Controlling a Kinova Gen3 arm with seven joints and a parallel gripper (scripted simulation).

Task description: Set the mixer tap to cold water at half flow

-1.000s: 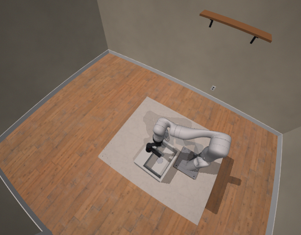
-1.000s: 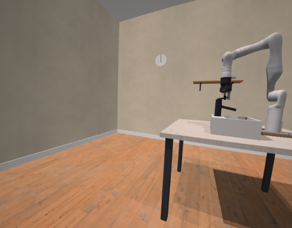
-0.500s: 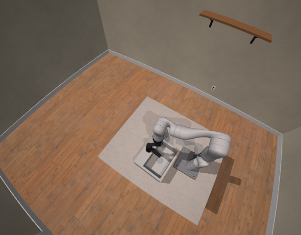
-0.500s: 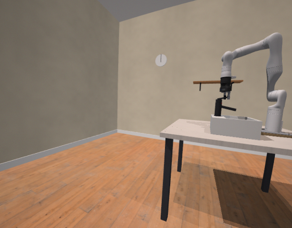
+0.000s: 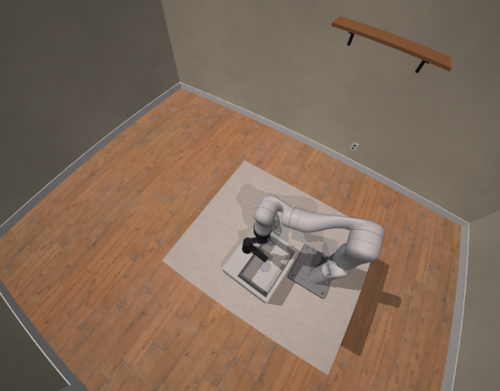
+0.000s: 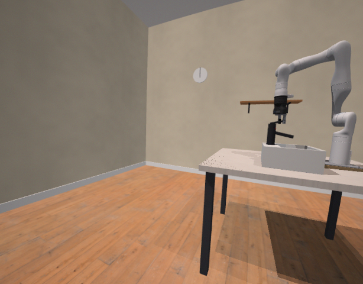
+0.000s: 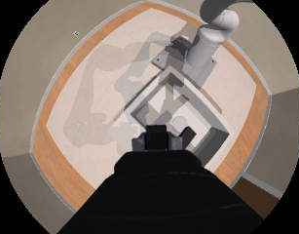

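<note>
My hand is 2 cm short of the lever, 2 cm to the right of it and 1 cm above it. Round my hand: white sink basin 6 cm behind, 6 cm to the left, 25 cm below.
</note>
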